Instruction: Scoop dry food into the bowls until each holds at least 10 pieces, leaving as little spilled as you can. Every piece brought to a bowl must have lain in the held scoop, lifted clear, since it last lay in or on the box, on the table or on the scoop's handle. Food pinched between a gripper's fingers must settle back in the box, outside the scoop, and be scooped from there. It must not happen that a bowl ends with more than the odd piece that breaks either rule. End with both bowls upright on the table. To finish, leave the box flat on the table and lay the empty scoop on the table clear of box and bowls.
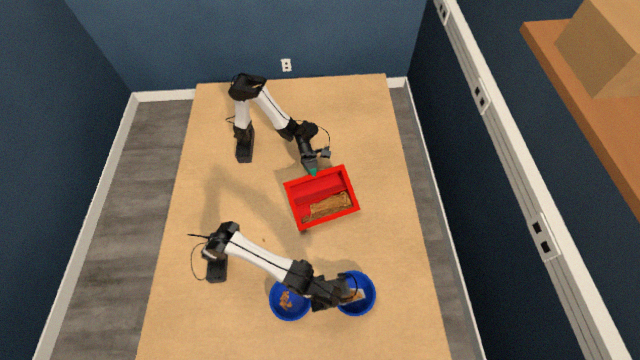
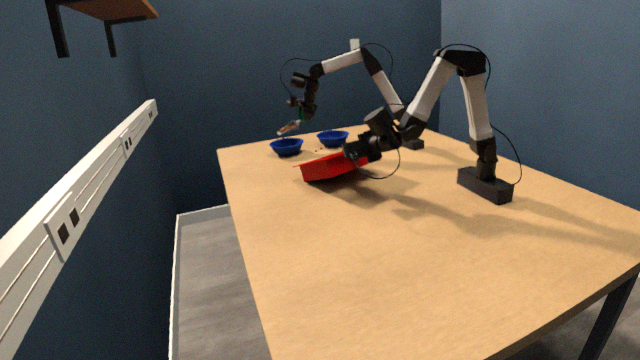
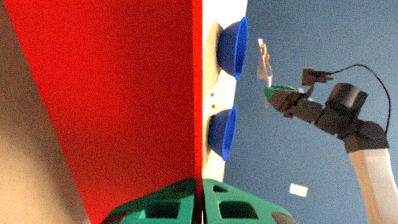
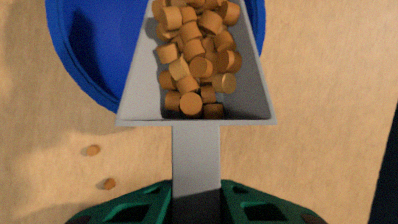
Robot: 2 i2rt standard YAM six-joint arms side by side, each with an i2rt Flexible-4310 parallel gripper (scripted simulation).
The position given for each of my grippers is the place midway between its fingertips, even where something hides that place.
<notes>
I see my left gripper (image 3: pixel 199 187), my right gripper (image 4: pixel 196 189) and a red box (image 1: pixel 301 192).
The red box is seen too in image 2 (image 2: pixel 326 167) and in image 3 (image 3: pixel 124 93). My right gripper also shows in image 3 (image 3: pixel 265 88). Image 4 does not show the red box: it is out of frame.
</notes>
